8 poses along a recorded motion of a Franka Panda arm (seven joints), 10 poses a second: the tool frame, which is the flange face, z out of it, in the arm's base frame.
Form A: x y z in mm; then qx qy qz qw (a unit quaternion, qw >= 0).
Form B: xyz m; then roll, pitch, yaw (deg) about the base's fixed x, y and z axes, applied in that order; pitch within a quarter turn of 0, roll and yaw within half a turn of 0. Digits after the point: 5 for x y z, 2 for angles.
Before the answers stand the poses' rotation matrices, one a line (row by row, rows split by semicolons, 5 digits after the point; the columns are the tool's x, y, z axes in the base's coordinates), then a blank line. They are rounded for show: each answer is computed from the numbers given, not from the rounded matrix.
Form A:
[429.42 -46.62 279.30 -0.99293 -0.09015 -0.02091 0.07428]
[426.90 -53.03 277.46 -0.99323 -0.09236 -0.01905 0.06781]
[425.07 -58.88 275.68 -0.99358 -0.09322 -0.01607 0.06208]
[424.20 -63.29 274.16 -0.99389 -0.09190 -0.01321 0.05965]
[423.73 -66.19 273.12 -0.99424 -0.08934 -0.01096 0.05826]
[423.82 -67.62 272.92 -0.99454 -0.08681 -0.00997 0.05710]
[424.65 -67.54 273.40 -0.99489 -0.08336 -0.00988 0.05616]
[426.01 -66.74 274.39 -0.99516 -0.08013 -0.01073 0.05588]
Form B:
0.98287 0.18213 0.02813; 0.17592 -0.97271 0.15128; 0.05492 -0.14374 -0.98809
0.98221 0.18605 0.02532; 0.18089 -0.97374 0.13822; 0.05037 -0.13118 -0.99008
0.98210 0.18724 0.02036; 0.18325 -0.97491 0.12636; 0.04351 -0.12037 -0.99178
0.98276 0.18425 0.01529; 0.18110 -0.97599 0.12100; 0.03722 -0.11614 -0.99253
0.98380 0.17893 0.01138; 0.17637 -0.97725 0.11781; 0.03220 -0.11389 -0.99297
0.98473 0.17381 0.00992; 0.17153 -0.97841 0.11531; 0.02974 -0.11184 -0.99328
0.98591 0.16698 0.01030; 0.16476 -0.97979 0.11339; 0.02902 -0.11010 -0.99350
0.98693 0.16068 0.01240; 0.15828 -0.98091 0.11294; 0.03031 -0.10950 -0.99352

[0.42942 -0.04662 0.27930 -171.72 -3.15 10.15]
[0.42690 -0.05303 0.27746 -172.45 -2.89 10.43]
[0.42507 -0.05888 0.27568 -173.08 -2.49 10.57]
[0.42420 -0.06329 0.27416 -173.33 -2.13 10.44]
[0.42373 -0.06619 0.27312 -173.46 -1.85 10.16]
[0.42382 -0.06762 0.27292 -173.58 -1.70 9.88]
[0.42465 -0.06754 0.27340 -173.68 -1.66 9.49]
[0.42601 -0.06674 0.27439 -173.71 -1.74 9.11]

